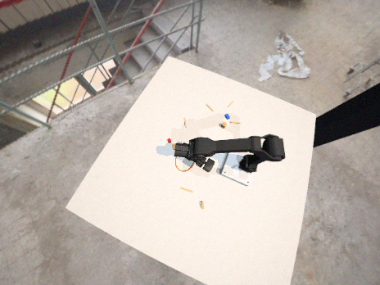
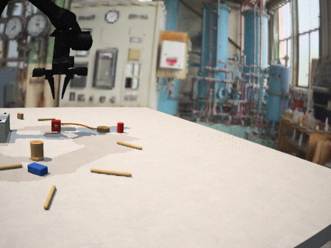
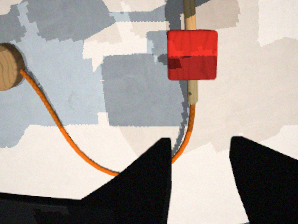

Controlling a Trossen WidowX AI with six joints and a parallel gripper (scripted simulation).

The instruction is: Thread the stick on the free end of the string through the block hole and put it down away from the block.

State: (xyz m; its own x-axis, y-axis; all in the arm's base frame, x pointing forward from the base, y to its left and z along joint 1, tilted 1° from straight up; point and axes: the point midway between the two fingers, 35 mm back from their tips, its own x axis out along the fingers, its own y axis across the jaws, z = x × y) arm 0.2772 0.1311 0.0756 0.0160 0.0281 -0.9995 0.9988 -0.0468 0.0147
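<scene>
My gripper tip is now 80 mm above the red block and 30 mm to the left of it. The rest, counted from my gripper tip: round wooden button: 150 mm ahead, 90 mm below, 30 mm to the right; stick: 80 mm below, 20 mm to the right; red cylinder: 200 mm ahead, 80 mm below, 50 mm to the right.
</scene>
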